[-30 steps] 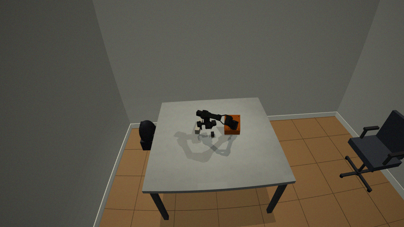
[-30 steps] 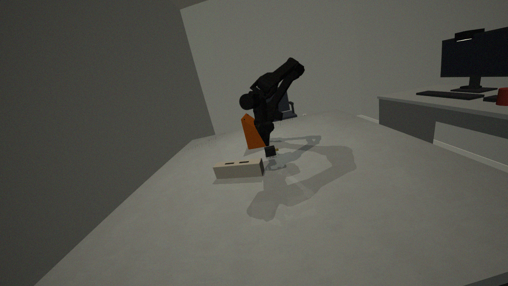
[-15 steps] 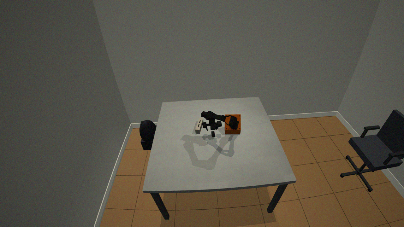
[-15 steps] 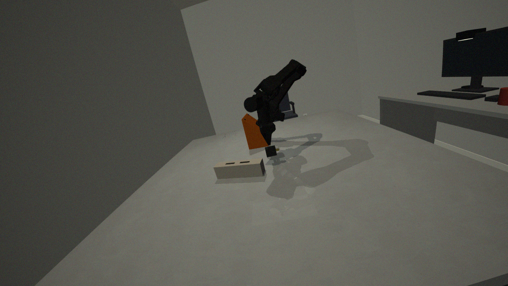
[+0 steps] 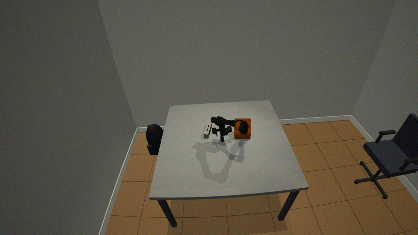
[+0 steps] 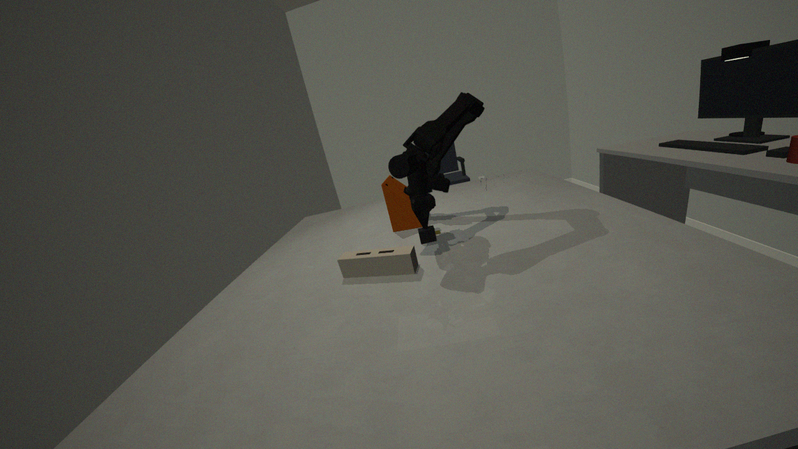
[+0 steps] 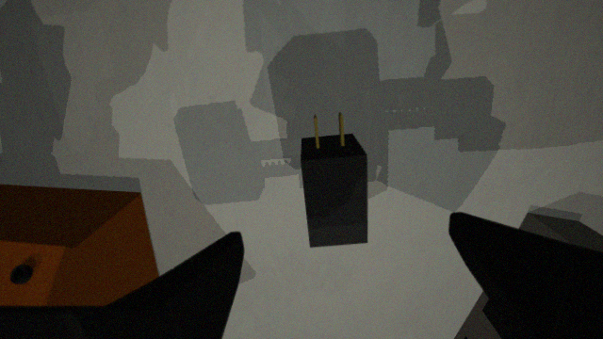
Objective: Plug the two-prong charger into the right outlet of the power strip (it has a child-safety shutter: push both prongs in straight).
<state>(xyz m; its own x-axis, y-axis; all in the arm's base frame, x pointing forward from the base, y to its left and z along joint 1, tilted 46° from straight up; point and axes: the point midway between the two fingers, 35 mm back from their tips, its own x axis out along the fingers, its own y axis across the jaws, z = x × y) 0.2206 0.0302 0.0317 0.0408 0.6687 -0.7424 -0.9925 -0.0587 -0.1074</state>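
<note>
Now: gripper tip 2 cm to the right of the two-prong charger and 4 cm above it.
</note>
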